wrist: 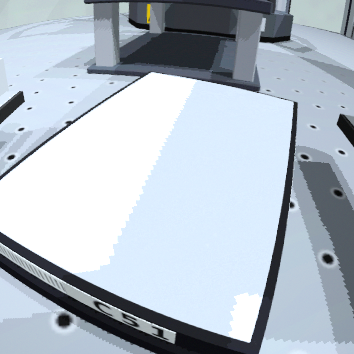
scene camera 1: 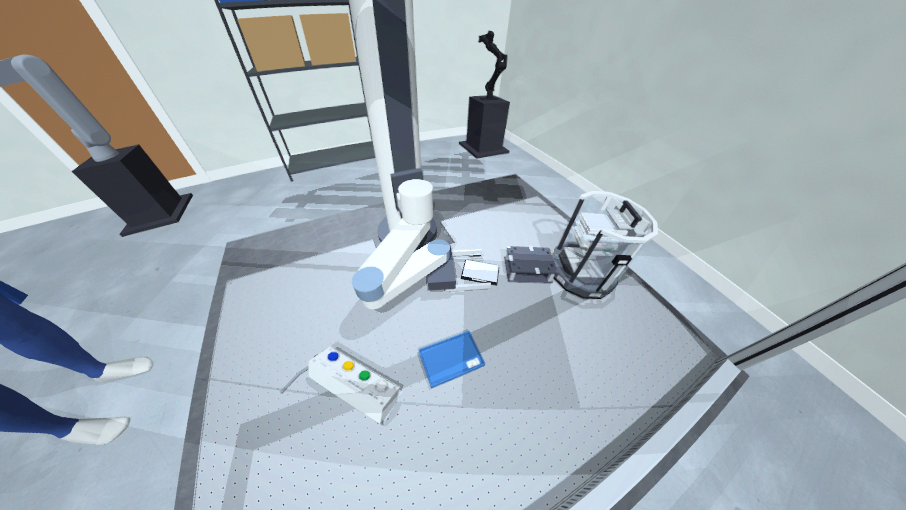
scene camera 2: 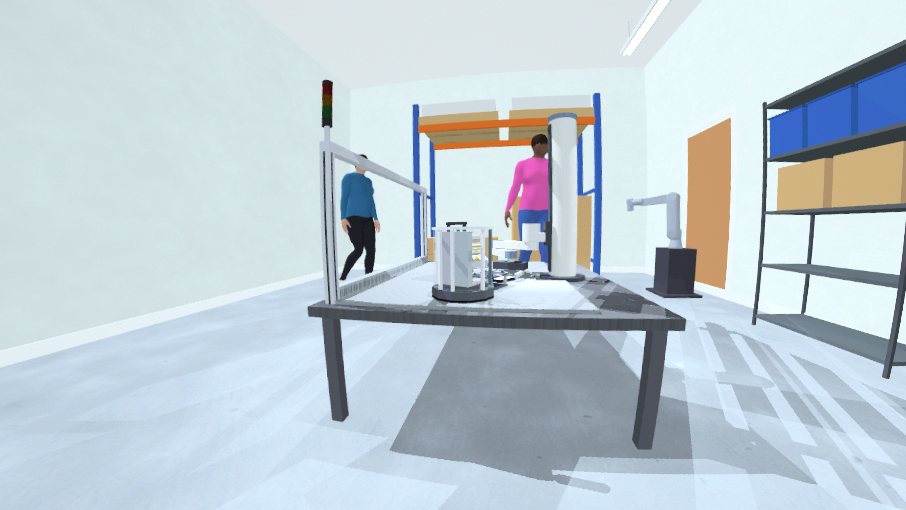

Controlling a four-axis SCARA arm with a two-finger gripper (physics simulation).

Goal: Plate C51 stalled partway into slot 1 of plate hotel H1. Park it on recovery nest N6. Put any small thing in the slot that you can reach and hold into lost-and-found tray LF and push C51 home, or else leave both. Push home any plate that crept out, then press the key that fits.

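Frame: origin at the arm's base, x ahead, y left, z up, level; millimetres.
Where they show: gripper, fingertip midpoint: point(wrist: 179, 78) point(scene camera 1: 485, 267); arm's base, link origin: point(scene camera 2: 561, 278).
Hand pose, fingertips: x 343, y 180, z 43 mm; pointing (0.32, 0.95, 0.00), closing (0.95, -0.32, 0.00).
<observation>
Things, the pixels of their centre, and the offset from my fingertips.
- Plate C51, body centre: point(wrist: 174, 152) point(scene camera 1: 480, 271) point(scene camera 2: 501, 278) dx -5, dy -15, dz -23 mm
- Plate hotel H1, body centre: point(scene camera 1: 598, 244) point(scene camera 2: 462, 259) dx +149, dy +342, dz +117 mm
- blue tray, body centre: point(scene camera 1: 451, 357) dx +231, dy -240, dz -21 mm
- key box, body centre: point(scene camera 1: 353, 382) point(scene camera 2: 472, 261) dx +202, dy -494, dz +12 mm
- signal tower, body centre: point(scene camera 2: 327, 102) dx +641, dy +500, dz +734 mm
Plate C51 point(scene camera 1: 479, 271) point(wrist: 200, 200), white-topped with a dark rim, lies low over the table outside the hotel; its label faces the wrist camera. Whether a nest is under it is hidden. My gripper point(scene camera 1: 489, 271) point(wrist: 179, 78) is open, its fingers on either side of the plate and apart from it. Plate hotel H1 point(scene camera 1: 578, 290) point(scene camera 2: 462, 294) point(wrist: 277, 29) stands beyond, with plates inside; slot 1 and any small thing there cannot be made out. A blue tray point(scene camera 1: 446, 359) lies on the table. The key box point(scene camera 1: 345, 387) has blue, yellow, green and white keys.
A dark raised stand point(scene camera 1: 531, 258) point(wrist: 246, 50) on posts is between the plate and the hotel. A clear guard with a metal frame point(scene camera 2: 328, 221) and a signal tower point(scene camera 2: 327, 101) edge the table point(scene camera 2: 507, 318). Two people stand beyond the table in scene camera 2.
</observation>
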